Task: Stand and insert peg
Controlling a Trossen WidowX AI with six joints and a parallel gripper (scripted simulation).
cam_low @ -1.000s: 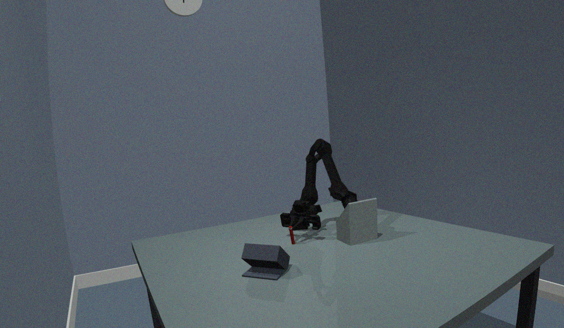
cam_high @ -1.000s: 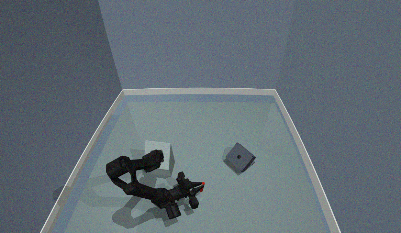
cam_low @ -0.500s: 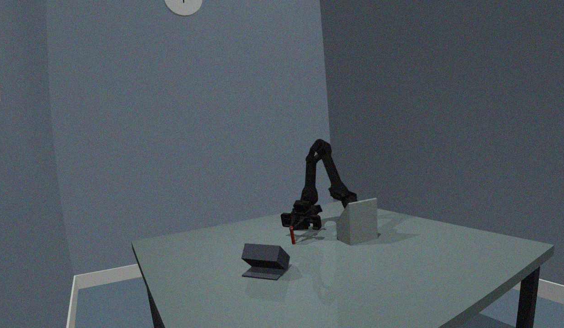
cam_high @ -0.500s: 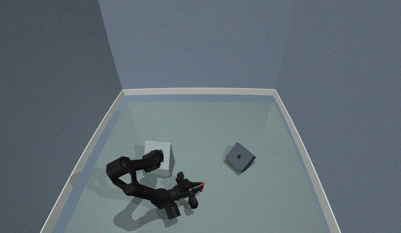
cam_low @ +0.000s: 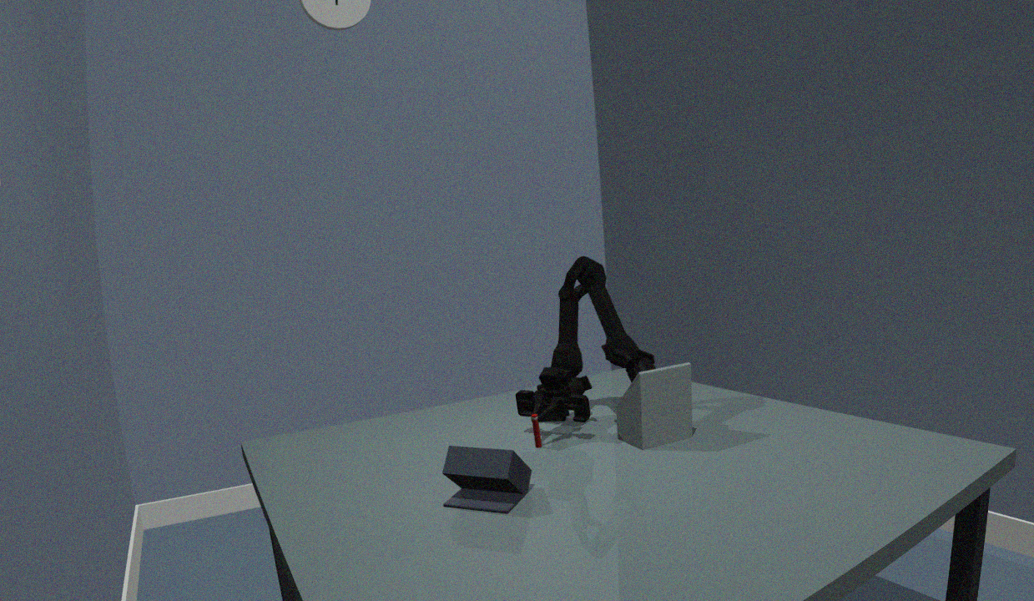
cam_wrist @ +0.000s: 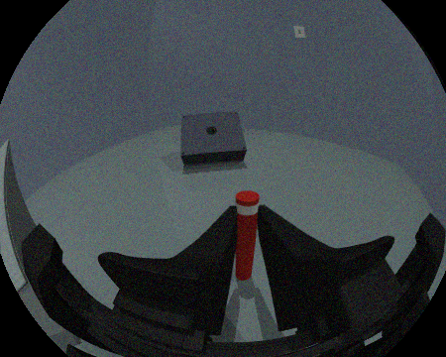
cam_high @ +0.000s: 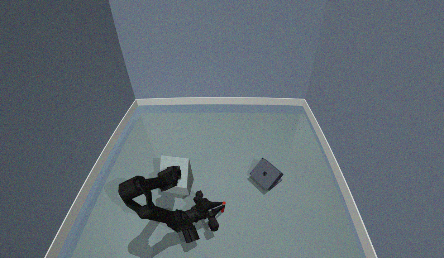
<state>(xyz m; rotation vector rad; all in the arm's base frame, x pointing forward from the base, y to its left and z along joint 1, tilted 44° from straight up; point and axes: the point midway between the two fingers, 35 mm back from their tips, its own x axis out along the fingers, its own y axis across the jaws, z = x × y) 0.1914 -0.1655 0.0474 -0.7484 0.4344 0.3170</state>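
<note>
Right now my gripper tip is 1 cm above the peg. From my gripper tip the other things lie so: panel: 22 cm ahead, 17 cm to the left, 2 cm below.
</note>
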